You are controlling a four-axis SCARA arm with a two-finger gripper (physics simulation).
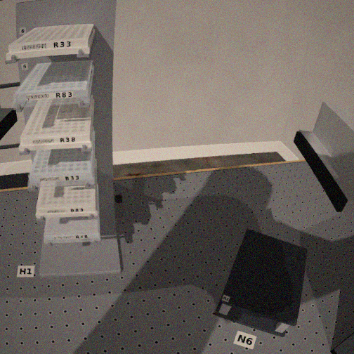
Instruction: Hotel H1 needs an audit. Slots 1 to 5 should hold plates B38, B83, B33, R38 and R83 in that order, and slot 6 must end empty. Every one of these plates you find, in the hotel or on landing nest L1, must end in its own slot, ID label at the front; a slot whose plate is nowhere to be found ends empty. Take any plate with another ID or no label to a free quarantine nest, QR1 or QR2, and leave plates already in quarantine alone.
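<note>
Hotel H1 (104,150) stands at the left with a plate in each of its six slots. From the top: white plate R33 (55,37) in slot 6, clear plate R83 (70,80) in slot 5, white plate R38 (60,125), bluish clear plate B33 (62,162), white plate B83 (67,200), and a bottom plate (70,231) whose label is too blurred to read surely. The ID labels face the front. My gripper (156,101) is open, with no plate between its fingers; one finger shows at the right, part of the other at the left edge. L1, QR1 and QR2 do not show.
A dark empty nest, N6 (265,275), lies on the perforated deck (165,310) at the lower right, with a small A1 mark at its front left corner. A pale wall (200,75) rises behind the deck. A dark edge shows at the lower right corner.
</note>
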